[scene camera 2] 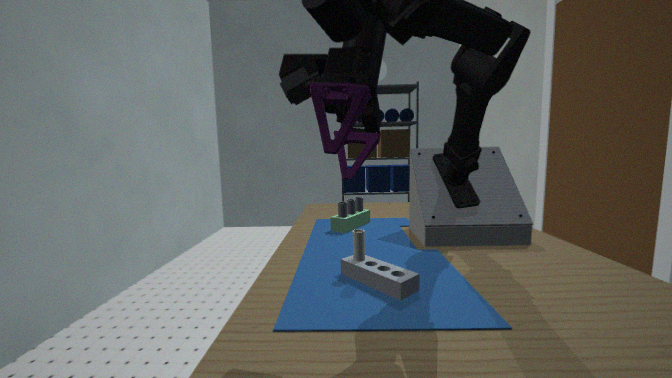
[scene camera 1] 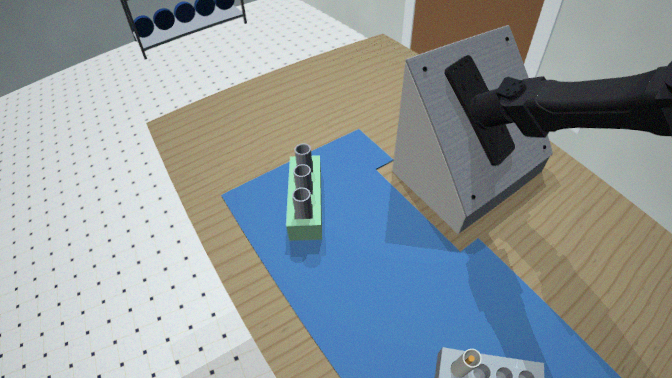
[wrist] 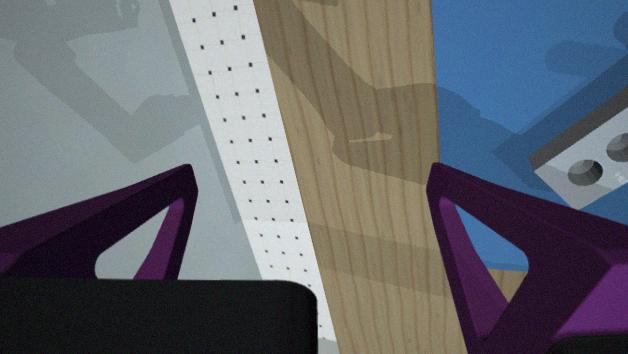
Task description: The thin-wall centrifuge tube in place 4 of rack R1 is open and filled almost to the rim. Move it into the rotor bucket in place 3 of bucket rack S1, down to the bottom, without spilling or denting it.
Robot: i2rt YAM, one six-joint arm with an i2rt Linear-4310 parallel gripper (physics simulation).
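Where they show: gripper, fingertip midpoint: (scene camera 2: 339, 167) (wrist: 312, 176); arm's base at its link origin: (scene camera 2: 454, 179) (scene camera 1: 480, 111).
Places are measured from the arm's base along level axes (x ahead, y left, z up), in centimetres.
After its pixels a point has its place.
Note:
The open tube (scene camera 1: 462, 366) {z -8.9, x 34.2, y 25.1 cm} (scene camera 2: 358, 245) {z -10.3, x 33.2, y 26.4 cm} stands upright in the end hole of the light grey rack R1 (scene camera 1: 448, 356) {z -13.7, x 32.7, y 22.8 cm} (scene camera 2: 372, 280) {z -15.4, x 31.5, y 32.0 cm} (wrist: 560, 184) {z -13.7, x 26.0, y 35.3 cm}; orange shows inside its mouth in scene camera 1. The tube does not show in the wrist view. The green bucket rack S1 (scene camera 1: 304, 233) {z -14.8, x 34.6, y -8.7 cm} (scene camera 2: 342, 224) {z -14.3, x 33.2, y -7.5 cm} holds three dark grey buckets in a row: the near bucket (scene camera 1: 302, 207) {z -9.2, x 33.6, y -9.8 cm} (scene camera 2: 342, 209) {z -9.7, x 32.9, y -9.5 cm}, the middle bucket (scene camera 1: 303, 180) {z -8.6, x 30.1, y -14.0 cm} (scene camera 2: 351, 206) {z -9.7, x 29.4, y -13.9 cm} and the far bucket (scene camera 1: 304, 157) {z -8.4, x 26.6, y -18.3 cm} (scene camera 2: 359, 203) {z -9.5, x 26.0, y -18.2 cm}. My gripper (scene camera 2: 340, 163) {z 7.0, x 38.7, y 47.8 cm} (wrist: 312, 176) {z 7.0, x 38.7, y 47.8 cm} is open and empty, with purple fingers, raised above the table and apart from the tube.
Both racks stand on a blue mat (scene camera 1: 360, 280) {z -17.0, x 32.5, y 3.8 cm} (scene camera 2: 320, 305) {z -17.0, x 41.5, y 37.2 cm} (wrist: 490, 55) {z -17.0, x 38.1, y 39.7 cm} on the wooden table (scene camera 1: 280, 95) {z -17.3, x 12.2, y -49.4 cm} (scene camera 2: 260, 320) {z -17.3, x 51.1, y 40.2 cm} (wrist: 380, 210) {z -17.3, x 22.4, y 53.7 cm}. The arm is mounted on a grey sloped block (scene camera 1: 430, 145) {z -3.4, x 11.2, y -2.1 cm} (scene camera 2: 470, 235) {z -14.3, x 0.2, y 10.4 cm} beside the mat. A shelf unit stands behind the table.

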